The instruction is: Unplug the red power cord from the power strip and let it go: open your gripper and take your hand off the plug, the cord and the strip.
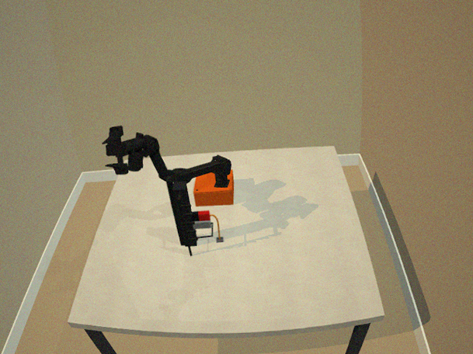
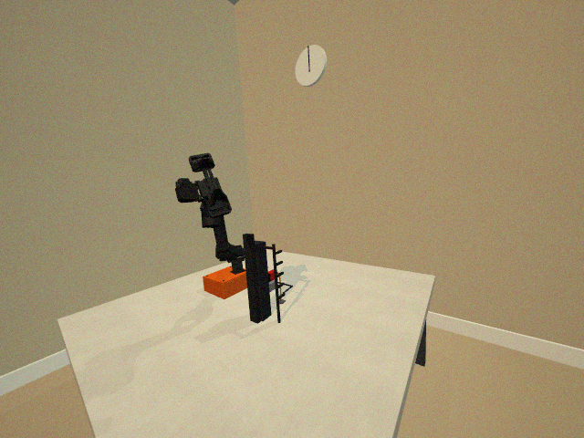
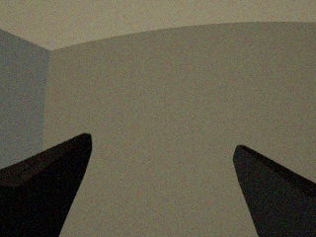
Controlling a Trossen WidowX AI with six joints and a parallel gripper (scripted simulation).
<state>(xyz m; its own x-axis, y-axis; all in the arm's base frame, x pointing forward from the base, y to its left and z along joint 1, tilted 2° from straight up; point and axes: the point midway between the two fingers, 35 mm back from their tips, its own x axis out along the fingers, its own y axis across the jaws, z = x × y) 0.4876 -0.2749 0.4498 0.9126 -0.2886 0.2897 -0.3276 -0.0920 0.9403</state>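
Now: gripper tip 180 mm past the red plug, 280 mm to the right of it and 400 mm above it. The rest, counted from my gripper tip: black rod 80 mm behind, 240 mm to the left, 400 mm below.
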